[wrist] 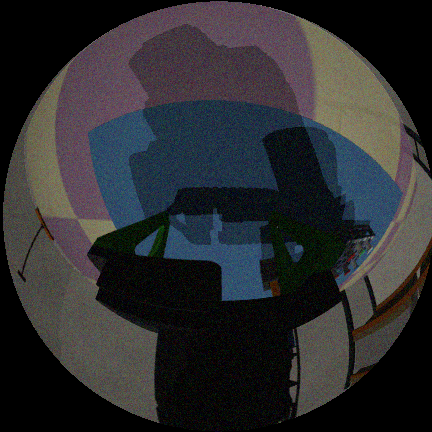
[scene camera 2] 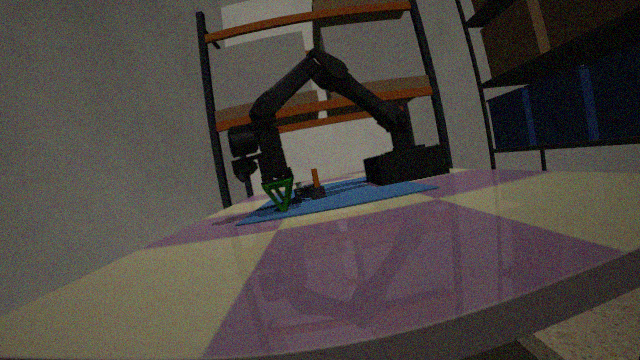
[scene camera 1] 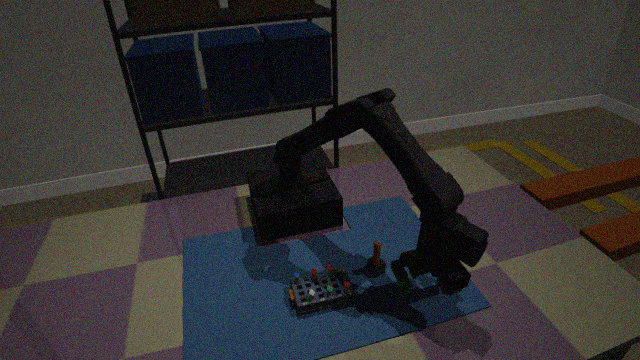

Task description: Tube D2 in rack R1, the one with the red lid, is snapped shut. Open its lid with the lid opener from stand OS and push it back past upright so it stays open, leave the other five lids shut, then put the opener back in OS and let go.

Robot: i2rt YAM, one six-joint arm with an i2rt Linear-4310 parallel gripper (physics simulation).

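Pixels of known places: gripper, fingertip midpoint: (wrist: 218, 216) (scene camera 2: 286, 207) (scene camera 1: 420, 288); arm's base at its link origin: (scene camera 2: 403, 151) (scene camera 1: 292, 182).
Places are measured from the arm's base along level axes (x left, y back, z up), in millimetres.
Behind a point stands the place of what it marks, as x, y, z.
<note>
The dark rack R1 (scene camera 1: 325, 306) {-61, -385, -80} (wrist: 364, 231) {-104, -370, -80} stands on the blue mat. Small coloured lids show on it, among them red lids (scene camera 1: 314, 272) {-58, -318, -40} at the back and a red lid (scene camera 1: 347, 284) {-6, -380, -40} at the right end; which is D2, and how far each lid is shut, is too small to tell. The lid opener's orange handle (scene camera 1: 377, 252) {92, -333, -24} (scene camera 2: 315, 177) {99, -327, -28} (wrist: 275, 288) {96, -334, -47} stands upright in the dark stand OS (scene camera 1: 375, 268) {83, -345, -61} (scene camera 2: 316, 193) {109, -334, -72} (wrist: 269, 270) {102, -345, -69}, right of the rack in scene camera 1. My gripper (scene camera 1: 425, 285) {159, -422, -88} (scene camera 2: 283, 206) {159, -422, -88} (wrist: 218, 216) {159, -422, -88} is open and empty, pointing down low over the mat, beyond the stand from the rack.
The blue mat (scene camera 1: 225, 320) {-270, -329, -88} (scene camera 2: 400, 189) {240, -143, -88} (wrist: 107, 165) {254, -488, -88} lies on the checkered table top. The black arm base (scene camera 1: 297, 212) {-27, -121, -16} (scene camera 2: 410, 165) {108, -37, -45} stands at the mat's back edge. A shelf unit with blue boxes (scene camera 1: 300, 65) is behind. The arm casts dark shadows over the mat and the rack's right side.
</note>
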